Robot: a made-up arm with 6 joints. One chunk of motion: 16 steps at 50 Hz.
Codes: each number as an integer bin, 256 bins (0 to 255) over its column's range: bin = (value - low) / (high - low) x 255, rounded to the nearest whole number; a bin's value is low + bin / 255 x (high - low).
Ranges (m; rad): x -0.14..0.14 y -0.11..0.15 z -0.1..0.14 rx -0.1..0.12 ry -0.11..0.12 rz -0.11..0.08
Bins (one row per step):
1: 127 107 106 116 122 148
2: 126 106 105 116 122 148
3: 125 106 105 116 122 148
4: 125 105 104 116 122 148
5: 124 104 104 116 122 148
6: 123 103 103 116 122 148
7: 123 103 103 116 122 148
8: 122 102 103 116 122 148
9: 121 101 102 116 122 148
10: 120 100 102 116 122 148
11: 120 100 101 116 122 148
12: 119 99 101 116 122 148
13: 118 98 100 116 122 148
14: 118 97 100 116 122 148
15: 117 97 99 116 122 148
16: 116 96 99 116 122 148
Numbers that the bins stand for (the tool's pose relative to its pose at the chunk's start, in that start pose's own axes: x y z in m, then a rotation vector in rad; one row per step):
1: -0.0005 -0.0009 -0.0002 0.0001 0.0000 0.0003
2: -0.0016 -0.0019 -0.0012 0.0001 0.0000 0.0003
3: -0.0027 -0.0019 -0.0012 0.0001 0.0000 0.0003
4: -0.0027 -0.0029 -0.0021 0.0001 0.0000 0.0003
5: -0.0038 -0.0040 -0.0021 0.0001 0.0000 0.0003
6: -0.0049 -0.0050 -0.0031 0.0001 0.0000 0.0003
7: -0.0049 -0.0050 -0.0031 0.0001 0.0000 0.0003
8: -0.0060 -0.0060 -0.0031 0.0001 0.0000 0.0003
9: -0.0071 -0.0070 -0.0040 0.0001 0.0000 0.0003
10: -0.0082 -0.0080 -0.0040 0.0001 0.0000 0.0003
11: -0.0082 -0.0080 -0.0049 0.0001 0.0000 0.0003
12: -0.0093 -0.0091 -0.0049 0.0001 0.0000 0.0003
13: -0.0104 -0.0101 -0.0059 0.0001 0.0000 0.0003
14: -0.0104 -0.0111 -0.0059 0.0001 0.0000 0.0003
15: -0.0115 -0.0111 -0.0068 0.0001 0.0000 0.0003
16: -0.0126 -0.0121 -0.0068 0.0001 0.0000 0.0003

